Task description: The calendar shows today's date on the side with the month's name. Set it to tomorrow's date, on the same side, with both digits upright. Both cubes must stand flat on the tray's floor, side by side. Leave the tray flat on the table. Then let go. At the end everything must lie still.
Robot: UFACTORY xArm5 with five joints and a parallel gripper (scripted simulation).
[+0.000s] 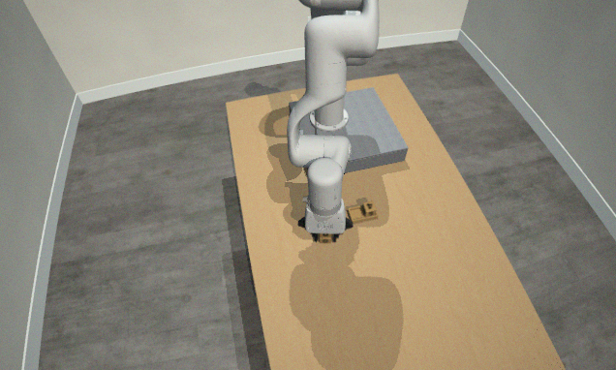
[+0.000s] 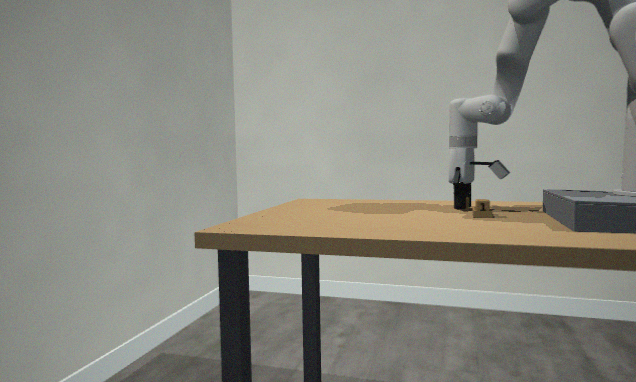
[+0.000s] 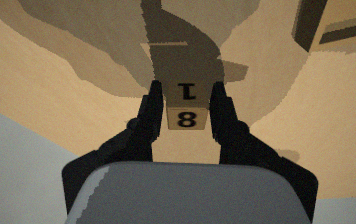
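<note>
My gripper is now 1 cm above the wooden cube. Round my hand: wooden tray 4 cm behind, 12 cm to the left, 1 cm below.
</note>
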